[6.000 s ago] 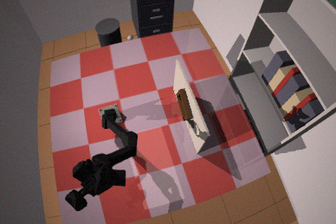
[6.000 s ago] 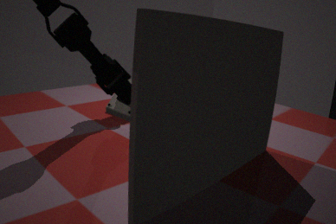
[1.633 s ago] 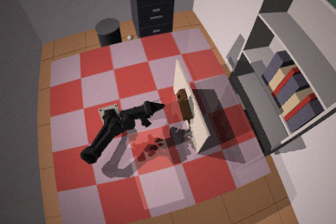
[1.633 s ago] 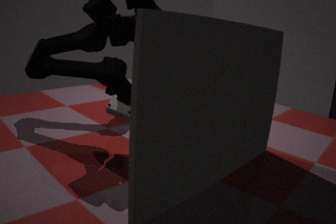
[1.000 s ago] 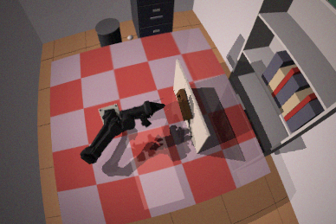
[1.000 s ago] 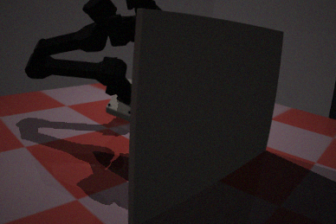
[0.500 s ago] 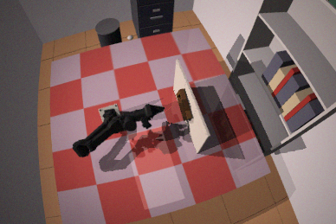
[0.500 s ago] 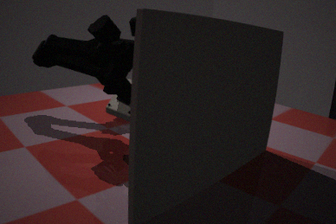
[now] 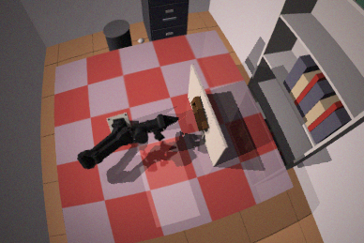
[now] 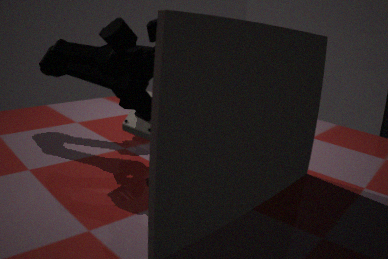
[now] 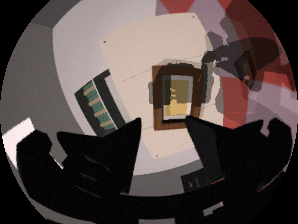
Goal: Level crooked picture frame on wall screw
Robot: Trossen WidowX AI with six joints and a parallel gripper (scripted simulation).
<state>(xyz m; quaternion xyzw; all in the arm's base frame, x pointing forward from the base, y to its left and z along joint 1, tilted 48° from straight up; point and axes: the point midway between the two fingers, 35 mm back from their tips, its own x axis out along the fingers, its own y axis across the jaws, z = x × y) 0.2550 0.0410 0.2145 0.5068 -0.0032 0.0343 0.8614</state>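
Right now my gripper tip is 130 mm short of the brown picture frame, 20 mm to the right of it and 50 mm above it. Also, from my gripper tip: cream wall panel 140 mm ahead, 10 mm to the left, 70 mm below.
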